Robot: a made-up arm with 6 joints.
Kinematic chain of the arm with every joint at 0, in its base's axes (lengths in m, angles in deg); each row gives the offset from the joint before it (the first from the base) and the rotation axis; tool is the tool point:
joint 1: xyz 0 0 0.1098 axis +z
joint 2: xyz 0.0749 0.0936 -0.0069 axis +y
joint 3: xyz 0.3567 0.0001 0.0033 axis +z
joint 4: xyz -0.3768 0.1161 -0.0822 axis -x
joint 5: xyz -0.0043 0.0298 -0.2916 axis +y
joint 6: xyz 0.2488 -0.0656 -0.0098 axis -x
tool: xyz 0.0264 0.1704 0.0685
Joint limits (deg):
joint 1: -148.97..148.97
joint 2: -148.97..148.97
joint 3: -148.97..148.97
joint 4: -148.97..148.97
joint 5: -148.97..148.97
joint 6: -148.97..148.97
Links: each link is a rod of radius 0.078 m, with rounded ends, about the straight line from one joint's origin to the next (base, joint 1, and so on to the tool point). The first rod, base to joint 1, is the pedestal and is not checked.
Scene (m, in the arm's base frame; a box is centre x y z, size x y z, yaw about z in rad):
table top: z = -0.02
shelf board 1: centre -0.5 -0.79 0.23 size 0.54 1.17 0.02 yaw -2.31
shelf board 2: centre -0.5 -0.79 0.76 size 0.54 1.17 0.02 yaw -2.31
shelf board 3: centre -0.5 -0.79 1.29 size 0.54 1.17 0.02 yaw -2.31
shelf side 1: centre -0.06 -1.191 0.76 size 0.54 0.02 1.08 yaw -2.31
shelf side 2: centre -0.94 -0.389 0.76 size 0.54 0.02 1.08 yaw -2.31
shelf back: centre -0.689 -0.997 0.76 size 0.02 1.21 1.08 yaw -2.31
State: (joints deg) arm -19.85 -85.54 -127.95 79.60 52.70 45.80
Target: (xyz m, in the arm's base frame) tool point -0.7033 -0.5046 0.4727
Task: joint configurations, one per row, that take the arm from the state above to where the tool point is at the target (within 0.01 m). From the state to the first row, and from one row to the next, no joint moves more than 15 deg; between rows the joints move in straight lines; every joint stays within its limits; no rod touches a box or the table.
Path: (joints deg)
1: -5.44 -87.63 -125.60 90.94 53.15 39.30
2: 8.98 -89.71 -123.26 102.28 53.60 32.80
3: 23.80 -90.31 -127.72 111.62 48.82 38.94
4: 38.62 -90.91 -132.18 120.95 44.03 45.08
5: 53.45 -91.51 -136.64 130.29 39.25 51.21
6: 68.27 -92.11 -141.10 139.63 34.47 57.35
7: 83.10 -92.70 -145.56 148.97 29.69 63.49
8: 81.80 -99.26 -146.24 148.97 41.98 67.65
9: 80.51 -105.82 -146.92 148.97 54.27 71.80
10: 79.21 -112.38 -147.61 148.97 66.56 75.96
11: 77.92 -118.94 -148.29 148.97 78.85 80.11
12: 76.62 -125.50 -148.97 148.97 91.14 84.27

